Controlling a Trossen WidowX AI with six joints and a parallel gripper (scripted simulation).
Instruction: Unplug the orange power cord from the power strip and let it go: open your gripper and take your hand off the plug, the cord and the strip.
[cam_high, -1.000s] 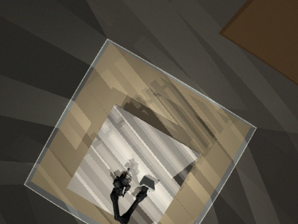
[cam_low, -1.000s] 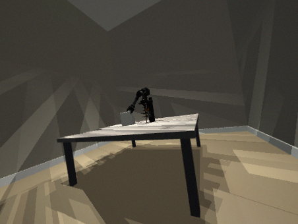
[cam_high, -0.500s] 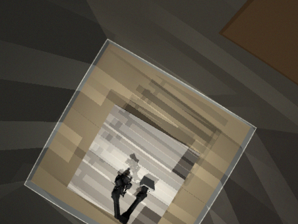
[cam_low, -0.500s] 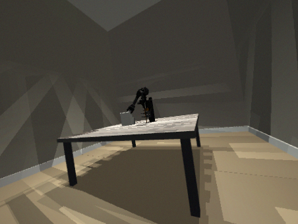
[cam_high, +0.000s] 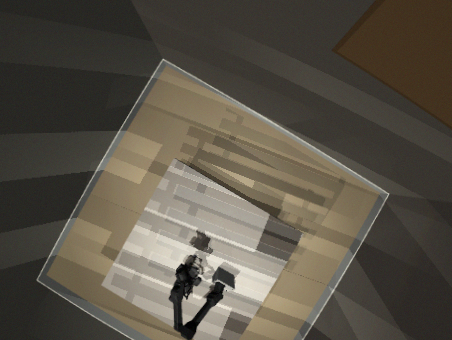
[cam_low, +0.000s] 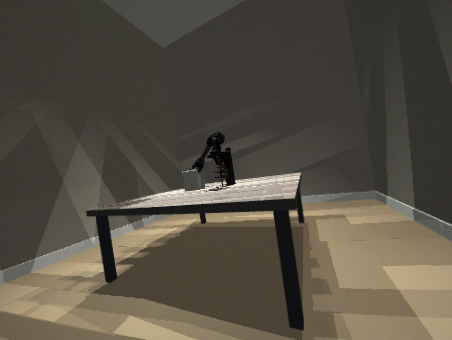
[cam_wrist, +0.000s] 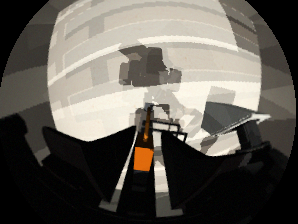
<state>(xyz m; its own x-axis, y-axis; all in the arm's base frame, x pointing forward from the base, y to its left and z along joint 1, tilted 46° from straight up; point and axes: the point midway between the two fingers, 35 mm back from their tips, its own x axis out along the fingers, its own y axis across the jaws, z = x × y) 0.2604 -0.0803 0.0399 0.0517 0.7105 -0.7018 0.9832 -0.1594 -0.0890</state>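
Right now my gripper tip is 6 cm to the right of the orange plug and 1 cm short of it.
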